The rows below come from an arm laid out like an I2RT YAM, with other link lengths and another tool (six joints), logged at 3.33 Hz.
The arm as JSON. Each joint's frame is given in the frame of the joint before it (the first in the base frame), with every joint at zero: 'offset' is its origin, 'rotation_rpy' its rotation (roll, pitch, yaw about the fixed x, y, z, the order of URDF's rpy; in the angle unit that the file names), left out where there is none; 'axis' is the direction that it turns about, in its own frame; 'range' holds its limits. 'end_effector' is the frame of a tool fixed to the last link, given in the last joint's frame.
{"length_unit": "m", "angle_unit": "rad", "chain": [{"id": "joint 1", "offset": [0.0, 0.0, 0.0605], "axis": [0.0, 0.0, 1.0], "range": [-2.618, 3.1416]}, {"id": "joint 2", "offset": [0.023, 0.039, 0.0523], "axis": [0.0, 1.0, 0.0], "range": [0.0, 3.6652]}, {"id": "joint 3", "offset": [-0.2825, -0.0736, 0.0], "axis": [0.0, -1.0, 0.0], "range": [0.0, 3.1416]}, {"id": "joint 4", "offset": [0.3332, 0.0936, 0.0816], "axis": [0.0, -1.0, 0.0], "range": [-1.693, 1.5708]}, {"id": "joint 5", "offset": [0.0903, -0.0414, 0.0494], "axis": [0.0, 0.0, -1.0], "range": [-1.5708, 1.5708]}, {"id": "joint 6", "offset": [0.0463, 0.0, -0.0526], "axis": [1.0, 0.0, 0.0], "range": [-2.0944, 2.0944]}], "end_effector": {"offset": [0.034, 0.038, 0.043], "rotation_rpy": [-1.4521, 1.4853, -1.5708]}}
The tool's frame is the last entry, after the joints.
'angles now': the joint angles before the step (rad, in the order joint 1, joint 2, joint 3, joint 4, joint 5, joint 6). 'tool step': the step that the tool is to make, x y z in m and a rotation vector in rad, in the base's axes. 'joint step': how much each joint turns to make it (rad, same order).
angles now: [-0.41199, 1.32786, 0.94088, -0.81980, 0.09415, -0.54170]
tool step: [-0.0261, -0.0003, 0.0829, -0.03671, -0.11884, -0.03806]
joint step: [-0.03366, -0.17424, 0.08184, -0.13369, -0.01276, 0.01069]
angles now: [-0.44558, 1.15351, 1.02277, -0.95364, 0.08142, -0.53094]
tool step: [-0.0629, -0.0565, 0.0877, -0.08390, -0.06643, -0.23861]
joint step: [-0.24589, -0.11530, 0.16806, -0.18017, 0.02631, -0.02401]
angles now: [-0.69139, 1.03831, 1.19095, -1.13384, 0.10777, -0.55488]
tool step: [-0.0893, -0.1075, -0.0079, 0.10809, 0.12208, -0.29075]
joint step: [-0.47119, 0.11783, 0.09563, -0.12420, -0.06024, -0.17246]
